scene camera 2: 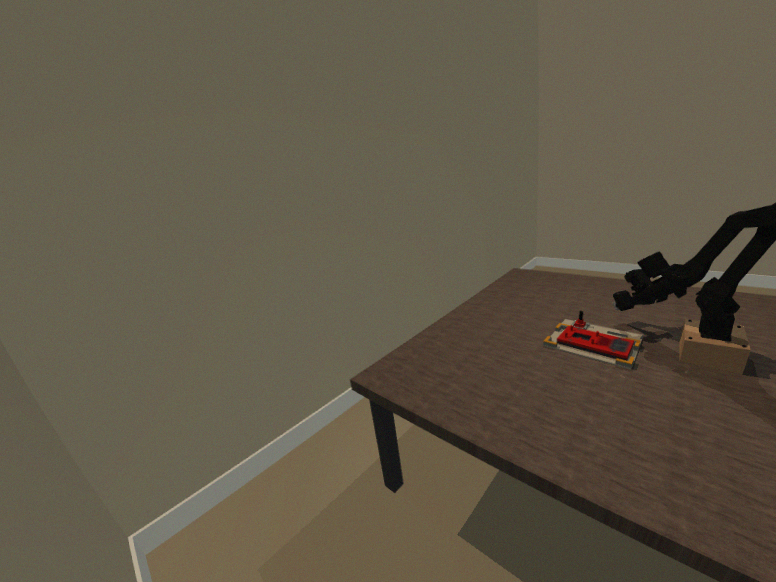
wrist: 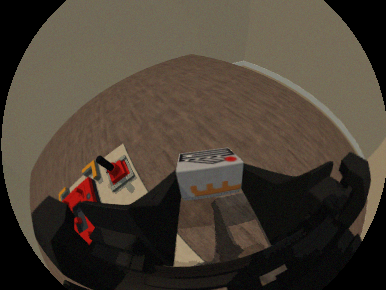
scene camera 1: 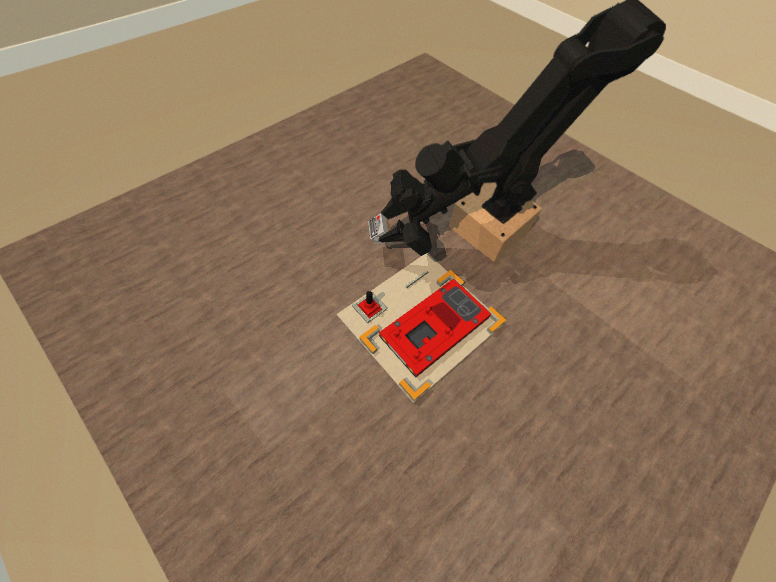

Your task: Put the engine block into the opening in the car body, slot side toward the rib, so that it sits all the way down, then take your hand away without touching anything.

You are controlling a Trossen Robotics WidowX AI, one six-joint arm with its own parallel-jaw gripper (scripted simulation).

Note:
My gripper carries an engine block. I also see a red car body.
My gripper also shows in scene camera 2 and in the wrist view.

